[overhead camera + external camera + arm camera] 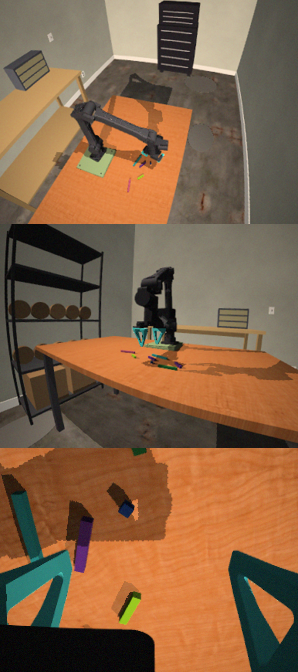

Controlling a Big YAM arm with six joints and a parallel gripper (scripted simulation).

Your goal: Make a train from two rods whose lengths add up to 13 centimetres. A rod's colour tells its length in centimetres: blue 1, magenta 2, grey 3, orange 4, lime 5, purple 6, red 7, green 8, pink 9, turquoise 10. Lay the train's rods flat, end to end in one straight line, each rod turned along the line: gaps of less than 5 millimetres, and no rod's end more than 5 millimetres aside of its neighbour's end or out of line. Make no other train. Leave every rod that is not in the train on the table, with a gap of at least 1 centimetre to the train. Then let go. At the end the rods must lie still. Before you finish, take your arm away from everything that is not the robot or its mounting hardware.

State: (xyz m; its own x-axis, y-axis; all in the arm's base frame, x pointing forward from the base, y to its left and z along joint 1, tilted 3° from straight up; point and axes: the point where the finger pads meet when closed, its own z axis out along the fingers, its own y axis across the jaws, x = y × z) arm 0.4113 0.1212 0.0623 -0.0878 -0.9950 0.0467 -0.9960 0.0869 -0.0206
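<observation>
Now: the green rod 9 cm below my hand, 8 cm to the left of it and 1 cm behind it. Also, from my hand: tiny blue rod: 9 cm below, 2 cm behind; turquoise rod: 12 cm behind, 9 cm below, 2 cm to the right; lime rod: 13 cm to the right, 9 cm below, 3 cm behind.
</observation>
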